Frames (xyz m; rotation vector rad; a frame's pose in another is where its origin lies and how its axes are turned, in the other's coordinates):
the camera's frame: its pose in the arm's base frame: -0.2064 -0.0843 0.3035 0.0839 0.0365 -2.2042
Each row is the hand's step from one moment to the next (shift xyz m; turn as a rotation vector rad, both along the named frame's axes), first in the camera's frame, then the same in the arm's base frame.
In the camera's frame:
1: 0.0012 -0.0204 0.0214 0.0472 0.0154 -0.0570
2: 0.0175 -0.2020 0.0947 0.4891 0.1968 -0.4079
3: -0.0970 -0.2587 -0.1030 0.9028 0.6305 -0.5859
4: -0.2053 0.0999 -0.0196 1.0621 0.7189 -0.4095
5: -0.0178 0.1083 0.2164 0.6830 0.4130 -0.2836
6: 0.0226 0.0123 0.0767 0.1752 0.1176 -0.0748
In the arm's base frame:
1: -0.0181 0.0099 0.0212 -0.0128 -0.0438 -0.0603
2: -0.1775 0.1003 0.0923 -0.1114 -0.4863 -0.4421
3: -0.1461 0.2372 -0.0967 0.0017 -1.0656 -0.6483
4: 0.2027 0.1068 -0.0040 -0.0296 -1.2561 -0.4838
5: 0.0875 -0.0622 0.2176 -0.0578 -0.7773 -0.3315
6: -0.0071 -0.0298 0.0749 -0.0053 -0.2062 -0.0870

